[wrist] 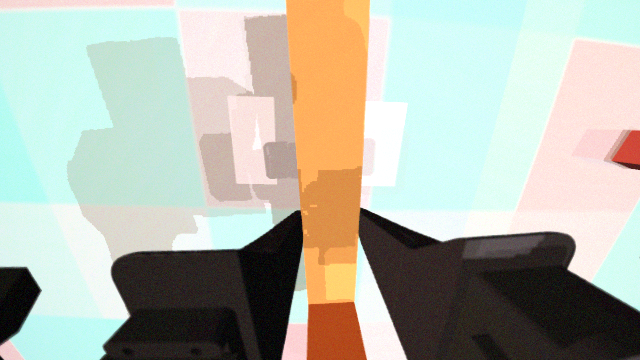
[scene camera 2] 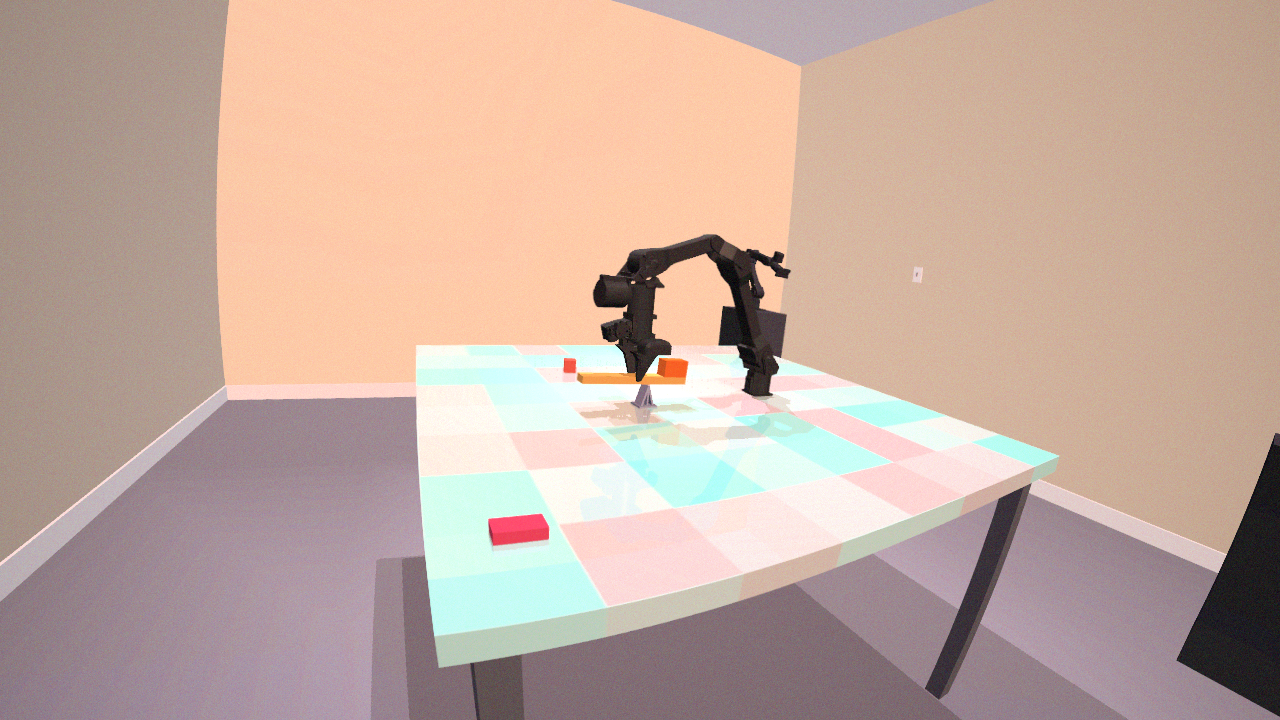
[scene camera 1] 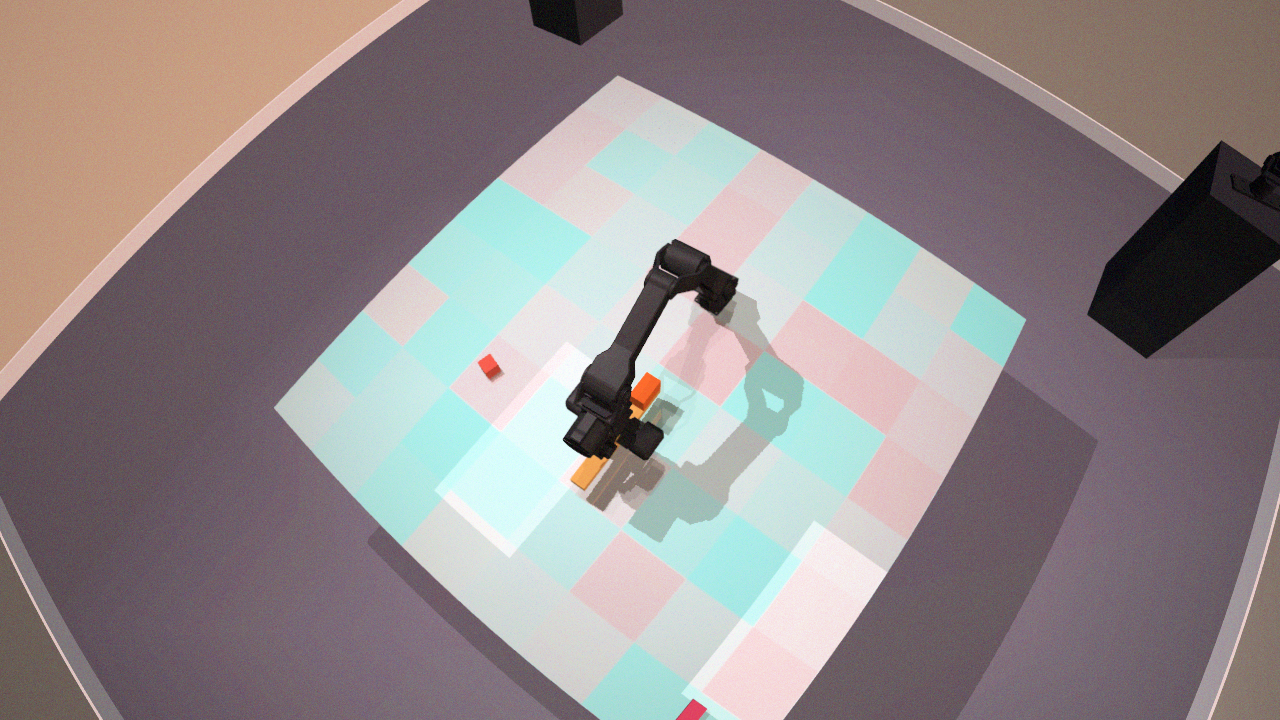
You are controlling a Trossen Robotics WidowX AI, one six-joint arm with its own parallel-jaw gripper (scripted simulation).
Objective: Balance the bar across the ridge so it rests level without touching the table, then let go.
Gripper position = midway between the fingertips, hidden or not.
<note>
In view: my gripper (scene camera 2: pixel 634 379), a bar (scene camera 1: pixel 642 396) and a flat red block (scene camera 2: pixel 507 530).
The bar also shows in the wrist view (wrist: pixel 328 53) and in scene camera 2 (scene camera 2: pixel 670 370). My gripper is seen too in the wrist view (wrist: pixel 329 215) and in scene camera 1 (scene camera 1: pixel 617 433). The wrist view does not show the flat red block: it is out of frame.
</note>
